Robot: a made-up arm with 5 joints. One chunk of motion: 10 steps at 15 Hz.
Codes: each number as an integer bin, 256 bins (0 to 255) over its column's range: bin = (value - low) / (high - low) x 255, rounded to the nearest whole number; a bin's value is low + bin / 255 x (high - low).
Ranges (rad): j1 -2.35..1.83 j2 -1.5..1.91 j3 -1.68..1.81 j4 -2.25..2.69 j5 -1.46..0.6
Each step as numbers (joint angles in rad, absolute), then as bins.
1 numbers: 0.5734 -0.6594 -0.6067 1.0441 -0.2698
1 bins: 178 63 78 170 147
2 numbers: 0.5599 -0.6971 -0.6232 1.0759 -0.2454
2 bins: 178 60 77 172 150
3 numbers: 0.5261 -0.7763 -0.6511 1.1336 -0.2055
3 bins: 175 54 75 175 155
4 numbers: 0.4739 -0.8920 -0.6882 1.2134 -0.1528
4 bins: 172 45 72 179 162
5 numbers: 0.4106 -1.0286 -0.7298 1.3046 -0.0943
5 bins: 168 35 69 183 169
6 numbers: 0.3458 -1.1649 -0.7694 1.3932 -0.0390
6 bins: 164 25 67 188 176
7 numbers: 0.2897 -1.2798 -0.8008 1.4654 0.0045
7 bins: 161 16 64 192 181
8 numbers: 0.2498 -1.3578 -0.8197 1.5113 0.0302
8 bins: 159 11 63 194 184
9 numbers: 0.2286 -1.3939 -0.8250 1.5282 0.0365
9 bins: 157 8 62 195 185
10 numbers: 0.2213 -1.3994 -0.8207 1.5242 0.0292
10 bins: 157 8 63 195 184
